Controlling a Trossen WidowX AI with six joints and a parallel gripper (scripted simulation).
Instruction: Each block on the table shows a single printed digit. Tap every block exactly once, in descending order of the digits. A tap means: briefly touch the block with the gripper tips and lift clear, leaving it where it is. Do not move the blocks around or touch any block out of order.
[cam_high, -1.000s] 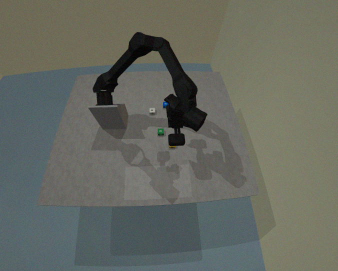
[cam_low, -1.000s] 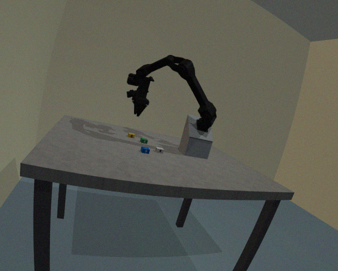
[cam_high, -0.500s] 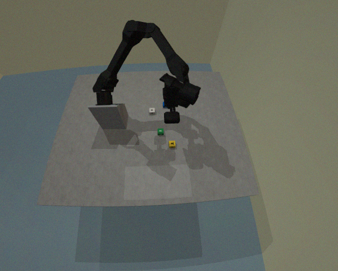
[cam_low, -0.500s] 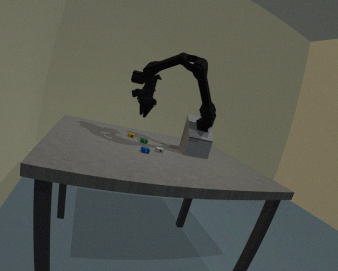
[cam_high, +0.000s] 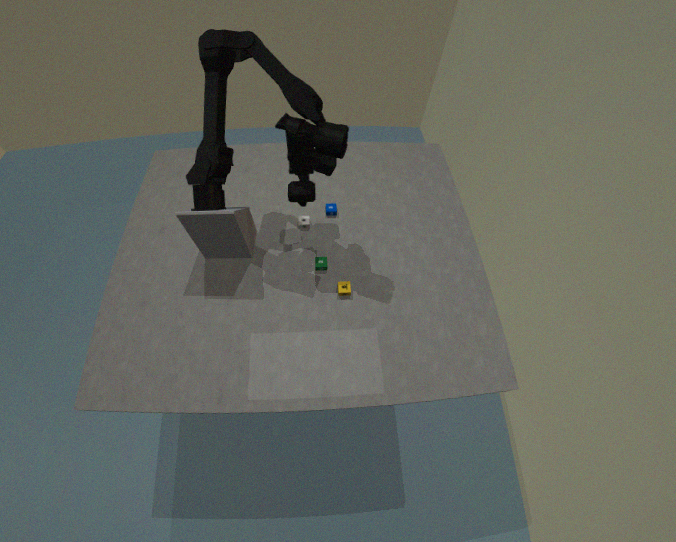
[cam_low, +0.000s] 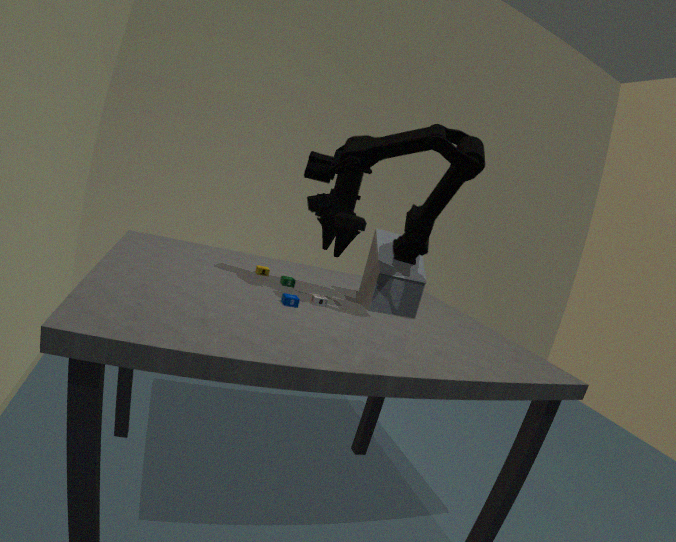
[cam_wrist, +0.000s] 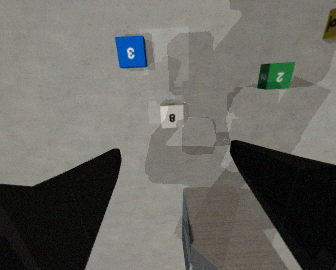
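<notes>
Right now my gripper tip is 12 cm above the white block. Also, from my gripper tip: blue block: 8 cm ahead, 5 cm to the left, 12 cm below; then yellow block: 11 cm ahead, 22 cm to the right, 12 cm below; then green block: 5 cm ahead, 14 cm to the right, 12 cm below.
</notes>
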